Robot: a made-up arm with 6 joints.
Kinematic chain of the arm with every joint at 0, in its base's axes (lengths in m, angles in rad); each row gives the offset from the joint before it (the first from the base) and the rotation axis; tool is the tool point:
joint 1: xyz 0 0 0.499 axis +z
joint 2: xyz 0 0 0 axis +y
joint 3: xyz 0 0 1.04 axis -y
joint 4: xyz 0 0 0 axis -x
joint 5: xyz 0.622 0 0 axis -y
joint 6: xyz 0 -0.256 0 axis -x
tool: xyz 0 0 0
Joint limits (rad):
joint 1: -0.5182..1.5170
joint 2: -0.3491..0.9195
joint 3: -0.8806..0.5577
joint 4: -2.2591..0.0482
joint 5: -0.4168..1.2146
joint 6: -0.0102..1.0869
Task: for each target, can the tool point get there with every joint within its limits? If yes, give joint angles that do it. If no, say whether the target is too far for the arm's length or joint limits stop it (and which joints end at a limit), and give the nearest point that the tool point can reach.
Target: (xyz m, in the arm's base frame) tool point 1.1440 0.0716 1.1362
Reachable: yes | joints 0.2306 0.5428 0.4053 -0.7243 0.3956 0.4976
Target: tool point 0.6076 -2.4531 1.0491
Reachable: no: too far | nearest point 1.0951 -0.9188 0.9429 | short by 1.613 m
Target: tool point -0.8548 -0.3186 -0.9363
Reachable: no: joint limits stop it (at a limit: joint 1, joint 2, joint 4) | nearest point -0.1354 0.5091 0.5641 | short by 1.858 m
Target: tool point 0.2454 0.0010 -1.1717
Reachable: no: joint limits stop it (at a limit: joint 2) | nearest point 0.6623 0.0027 0.4774 | short by 1.701 m
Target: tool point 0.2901 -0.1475 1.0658
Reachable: yes | joints -0.1930 -0.1646 -0.5560 -1.2153 0.6980 0.5640
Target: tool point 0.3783 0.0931 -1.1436
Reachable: no: joint limits stop it (at a limit: joint 2) | nearest point 0.6797 0.1673 0.4690 | short by 1.642 m
